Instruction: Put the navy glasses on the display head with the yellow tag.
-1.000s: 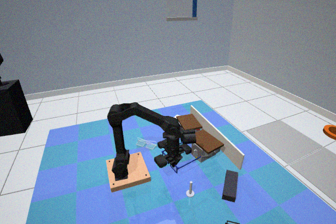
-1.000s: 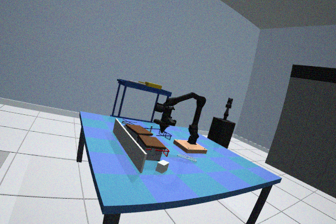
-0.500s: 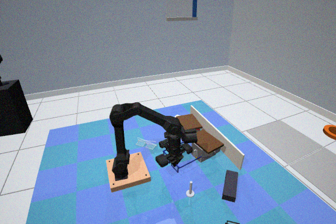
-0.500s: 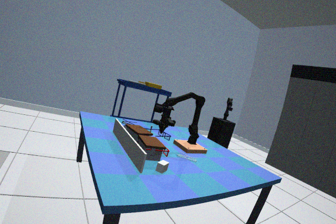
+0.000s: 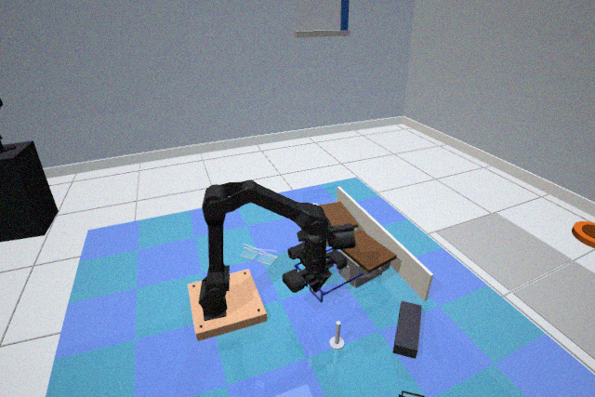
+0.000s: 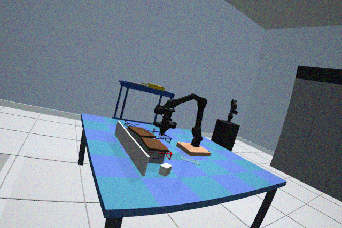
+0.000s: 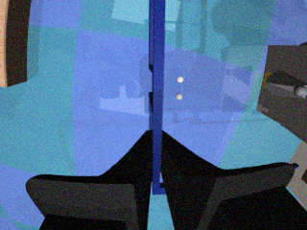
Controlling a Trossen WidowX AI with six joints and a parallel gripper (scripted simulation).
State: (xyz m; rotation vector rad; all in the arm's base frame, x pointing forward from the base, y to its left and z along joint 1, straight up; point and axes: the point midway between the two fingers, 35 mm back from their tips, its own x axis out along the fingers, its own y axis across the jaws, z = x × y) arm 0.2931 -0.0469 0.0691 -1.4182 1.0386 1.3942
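Now: gripper tip 140 mm to the left of the white peg, 40 mm above it and 10 mm short of it. From my gripper tip the other things lie so: long white board (310 mm ahead, 210 mm to the left, 10 mm below); then clear glasses (280 mm to the left, 120 mm behind, 50 mm below); then dark box (210 mm ahead, 170 mm to the right, 50 mm below).
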